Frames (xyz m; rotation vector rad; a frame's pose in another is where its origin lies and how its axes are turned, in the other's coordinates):
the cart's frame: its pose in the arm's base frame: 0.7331 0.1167 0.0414 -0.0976 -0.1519 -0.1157
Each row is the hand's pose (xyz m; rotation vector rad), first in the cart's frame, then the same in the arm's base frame.
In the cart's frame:
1: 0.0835 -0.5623 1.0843 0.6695 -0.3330 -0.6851
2: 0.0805 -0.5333 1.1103 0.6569 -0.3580 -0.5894
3: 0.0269 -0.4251 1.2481 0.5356 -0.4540 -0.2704
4: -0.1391 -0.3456 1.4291 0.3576 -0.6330 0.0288
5: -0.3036 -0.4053 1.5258 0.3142 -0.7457 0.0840
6: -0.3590 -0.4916 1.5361 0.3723 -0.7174 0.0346
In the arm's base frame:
1: 0.5890 -0.3336 1.1707 0.6139 -0.5455 -0.7249
2: 0.5858 -0.3019 1.1932 0.5912 -0.5664 -0.6296
3: 0.5264 -0.1746 1.3109 0.4366 -0.6437 -0.3180
4: 0.3469 -0.0591 1.4560 0.2252 -0.7988 -0.0239
5: 0.1641 -0.0902 1.5307 0.1724 -0.9058 0.0349
6: 0.0976 -0.1685 1.5397 0.2359 -0.8831 -0.0116

